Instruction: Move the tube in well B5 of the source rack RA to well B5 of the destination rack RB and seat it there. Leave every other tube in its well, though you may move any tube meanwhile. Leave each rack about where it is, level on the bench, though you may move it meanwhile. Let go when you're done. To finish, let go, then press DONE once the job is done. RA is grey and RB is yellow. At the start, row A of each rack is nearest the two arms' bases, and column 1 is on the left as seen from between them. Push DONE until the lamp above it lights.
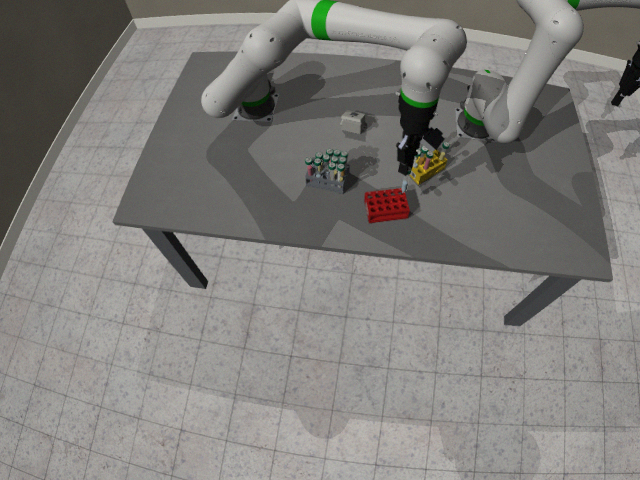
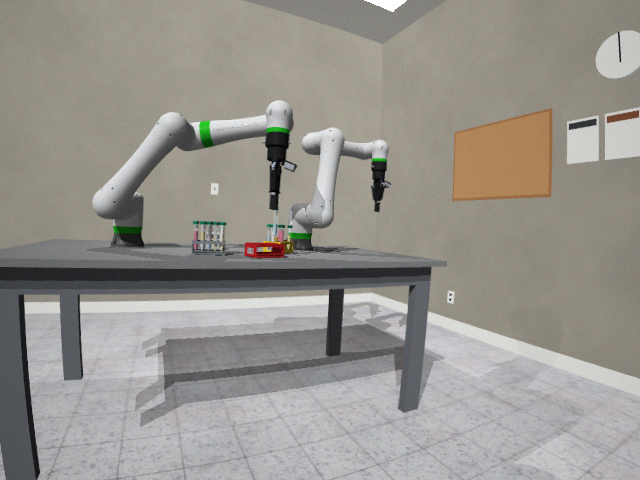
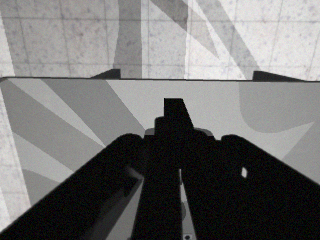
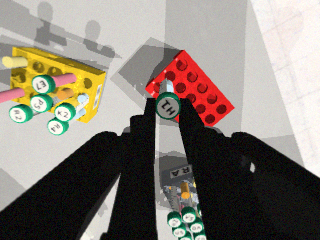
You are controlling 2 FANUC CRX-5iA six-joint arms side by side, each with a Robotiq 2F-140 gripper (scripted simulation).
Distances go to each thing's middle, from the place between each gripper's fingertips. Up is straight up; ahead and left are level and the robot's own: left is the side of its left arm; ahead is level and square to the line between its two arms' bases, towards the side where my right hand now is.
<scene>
Right now my right hand (image 1: 405, 169) is 1 cm to the right of the green-capped tube marked h1 (image 4: 168, 106) and 8 cm above it. Round my right hand: grey rack RA (image 4: 175, 176): 7 cm behind, 24 cm to the right, 19 cm below; red rack (image 1: 386, 211): 3 cm ahead, 4 cm to the right, 19 cm below; yellow rack RB (image 4: 93, 79): 16 cm behind, 9 cm to the left, 19 cm below.
My left gripper is now 240 mm short of the yellow rack RB, 720 mm to the left of it and 240 mm above it. The rest, counted from my left hand: grey rack RA: 320 mm ahead, 1040 mm to the right, 240 mm below; green-capped tube marked h1: 400 mm ahead, 790 mm to the right, 130 mm below; red rack: 420 mm ahead, 840 mm to the right, 240 mm below.
</scene>
